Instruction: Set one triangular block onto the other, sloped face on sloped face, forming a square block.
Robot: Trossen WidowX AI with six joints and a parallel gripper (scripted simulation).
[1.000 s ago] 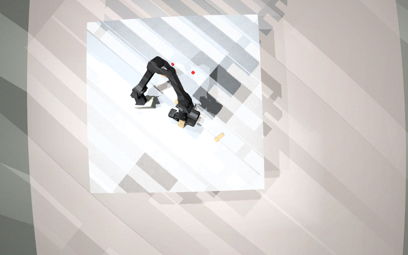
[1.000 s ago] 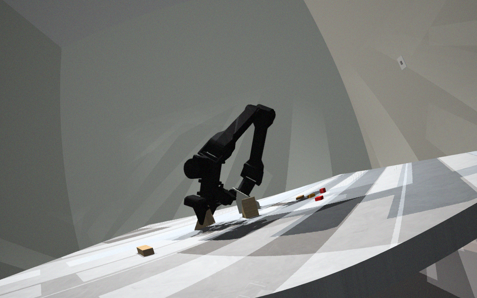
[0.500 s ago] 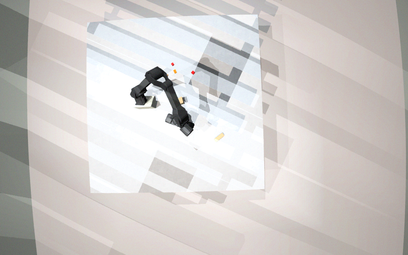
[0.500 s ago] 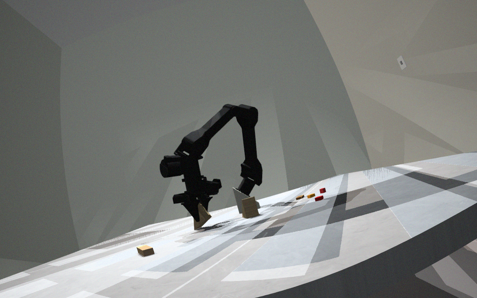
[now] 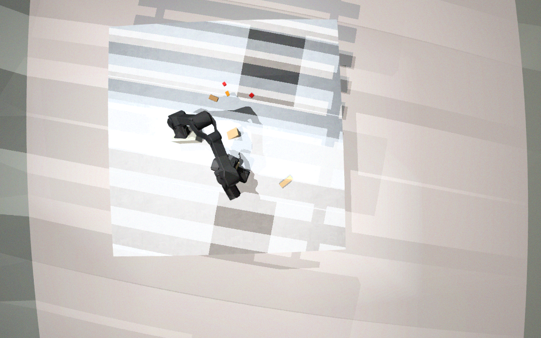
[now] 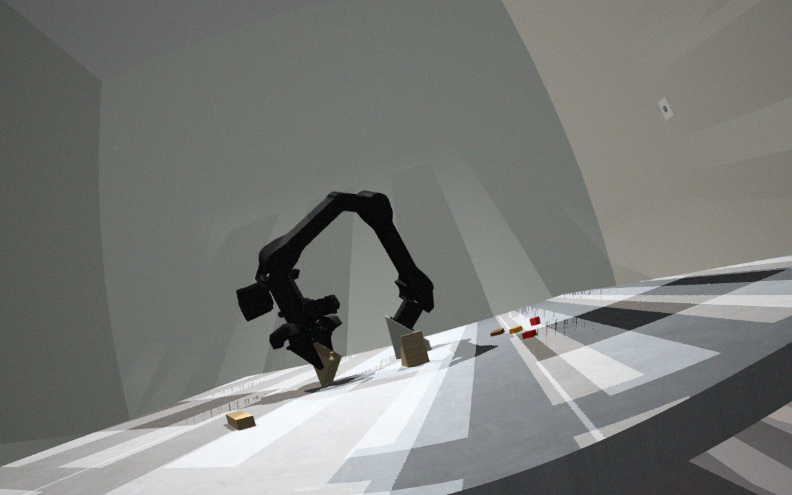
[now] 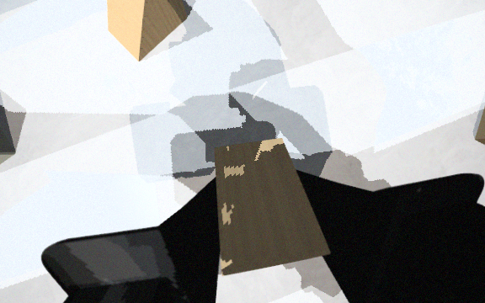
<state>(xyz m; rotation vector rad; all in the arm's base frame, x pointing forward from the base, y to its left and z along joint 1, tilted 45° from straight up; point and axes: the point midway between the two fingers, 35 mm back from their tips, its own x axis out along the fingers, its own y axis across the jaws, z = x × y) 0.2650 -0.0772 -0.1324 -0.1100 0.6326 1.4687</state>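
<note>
Now: the tan wooden triangular block 1 cm above my gripper tip. Round my gripper tip: orange piece 39 cm to the left, 7 cm behind, 3 cm below; then low tan block 28 cm ahead, 6 cm to the right, 3 cm below.
</note>
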